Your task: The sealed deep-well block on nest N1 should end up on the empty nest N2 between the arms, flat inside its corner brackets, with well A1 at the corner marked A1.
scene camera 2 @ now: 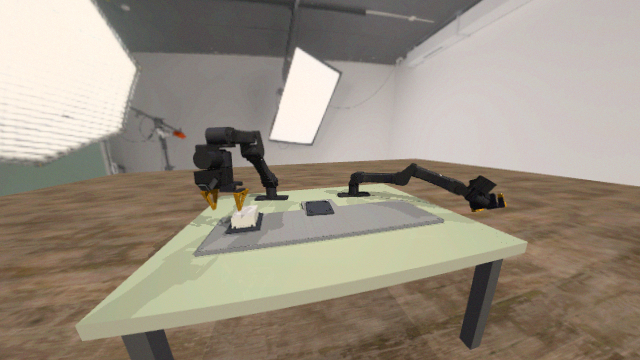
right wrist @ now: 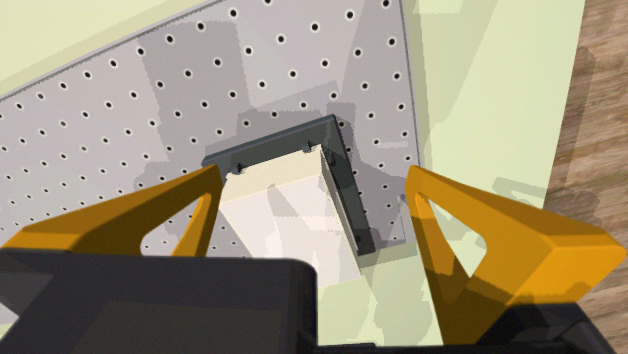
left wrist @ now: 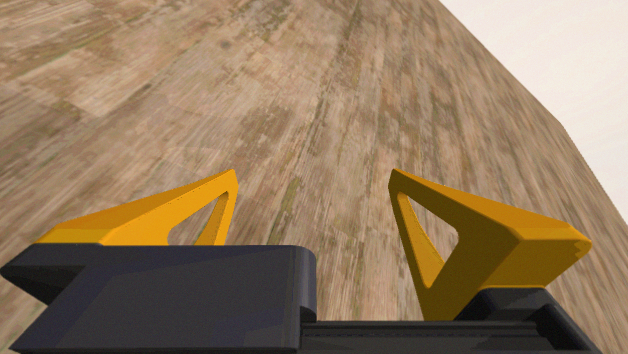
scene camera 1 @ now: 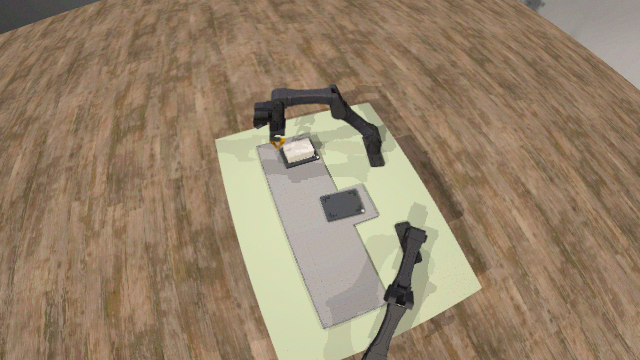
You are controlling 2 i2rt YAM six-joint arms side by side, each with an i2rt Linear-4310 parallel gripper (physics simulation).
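Pixels of known places: left gripper, fingertip midpoint: (scene camera 2: 494, 207) (left wrist: 313, 177); right gripper, fingertip midpoint: (scene camera 2: 226, 210) (right wrist: 313, 175) (scene camera 1: 277, 140); left arm's base at its link origin: (scene camera 2: 353, 195) (scene camera 1: 407, 243); right arm's base at its link origin: (scene camera 2: 272, 198) (scene camera 1: 373, 151).
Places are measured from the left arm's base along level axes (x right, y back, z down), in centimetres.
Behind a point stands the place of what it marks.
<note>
The sealed block (scene camera 1: 299, 150) {y -37.1, x 52.5, z -6.7 cm} (scene camera 2: 245, 218) {y -43.1, x 52.3, z -6.0 cm} (right wrist: 300, 225) {y -39.5, x 55.0, z -6.7 cm} is white and cream and sits on dark nest N1 (scene camera 1: 302, 162) {y -36.4, x 48.6, z -2.4 cm} (scene camera 2: 245, 230) {y -45.0, x 52.1, z -2.0 cm} (right wrist: 272, 148) {y -44.4, x 53.4, z -2.5 cm}. Dark nest N2 (scene camera 1: 343, 205) {y -23.5, x 22.7, z -2.5 cm} (scene camera 2: 319, 207) {y -25.6, x 23.2, z -2.5 cm} lies empty between the arms, a small pale dot near one corner. My right gripper (scene camera 1: 278, 145) {y -46.5, x 57.1, z -10.8 cm} (scene camera 2: 227, 209) {y -46.5, x 57.1, z -10.8 cm} (right wrist: 313, 175) {y -46.5, x 57.1, z -10.8 cm} is open above and beside the block, whose far end shows between the fingers in the right wrist view; I cannot tell whether a finger touches it. My left gripper (scene camera 2: 491, 206) {y -30.2, x -65.9, z 0.2 cm} (left wrist: 313, 177) {y -30.2, x -65.9, z 0.2 cm} is open and empty, out past the table edge. The A1 marks are too small to read.
A grey perforated board (scene camera 1: 310, 240) {y -40.4, x 9.9, z -1.3 cm} (scene camera 2: 350, 225) {y -43.6, x 12.1, z -1.3 cm} (right wrist: 300, 55) {y -50.9, x 56.9, z -1.3 cm} lies on the pale green table (scene camera 1: 250, 200) {y -62.7, x 33.9, z 0.0 cm} (scene camera 2: 300, 270) {y -65.5, x 30.6, z 0.0 cm} and carries both nests. In scene camera 2 the left arm reaches right over the table edge. The right arm's base stands behind nest N1.
</note>
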